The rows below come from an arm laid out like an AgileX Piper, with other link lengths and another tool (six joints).
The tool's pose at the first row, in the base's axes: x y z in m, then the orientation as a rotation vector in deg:
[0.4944, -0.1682, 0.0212, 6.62, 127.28, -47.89]
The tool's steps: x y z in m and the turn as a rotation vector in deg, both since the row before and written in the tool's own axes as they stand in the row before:
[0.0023, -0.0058, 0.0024, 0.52, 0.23, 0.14]
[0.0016, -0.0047, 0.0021, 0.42, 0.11, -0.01]
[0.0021, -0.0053, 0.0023, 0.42, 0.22, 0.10]
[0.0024, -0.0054, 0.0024, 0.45, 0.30, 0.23]
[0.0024, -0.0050, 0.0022, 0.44, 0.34, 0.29]
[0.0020, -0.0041, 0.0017, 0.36, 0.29, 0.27]
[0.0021, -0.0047, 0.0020, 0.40, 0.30, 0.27]
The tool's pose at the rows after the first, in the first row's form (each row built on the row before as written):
[0.4924, -0.1746, 0.0215, 7.13, 127.26, -48.42]
[0.4910, -0.1798, 0.0219, 7.37, 127.20, -48.91]
[0.4891, -0.1856, 0.0222, 7.78, 127.21, -49.35]
[0.4870, -0.1916, 0.0223, 8.38, 127.25, -49.76]
[0.4848, -0.1972, 0.0223, 9.07, 127.31, -50.13]
[0.4829, -0.2017, 0.0223, 9.67, 127.36, -50.42]
[0.4808, -0.2068, 0.0224, 10.30, 127.40, -50.75]

